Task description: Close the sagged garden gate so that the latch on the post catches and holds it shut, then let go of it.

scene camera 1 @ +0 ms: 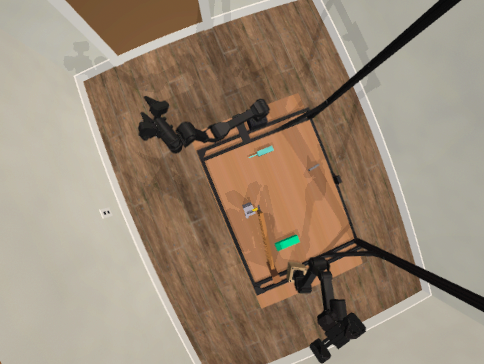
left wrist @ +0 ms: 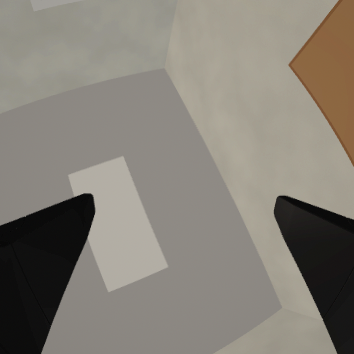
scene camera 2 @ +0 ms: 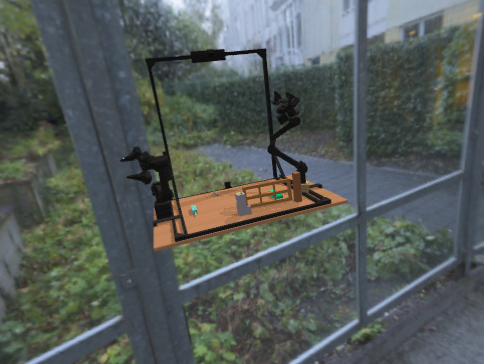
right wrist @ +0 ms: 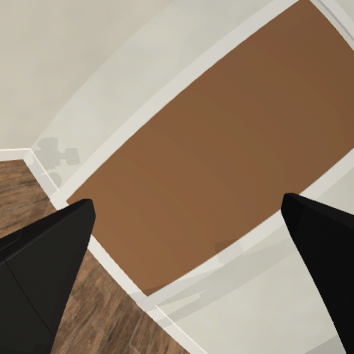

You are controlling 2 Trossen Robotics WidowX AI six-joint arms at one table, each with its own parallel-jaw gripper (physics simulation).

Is my left gripper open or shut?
Open.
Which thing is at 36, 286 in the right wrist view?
My right gripper.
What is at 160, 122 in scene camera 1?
My right gripper.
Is my right gripper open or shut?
Open.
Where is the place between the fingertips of my left gripper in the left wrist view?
186, 204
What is my right gripper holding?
Nothing.
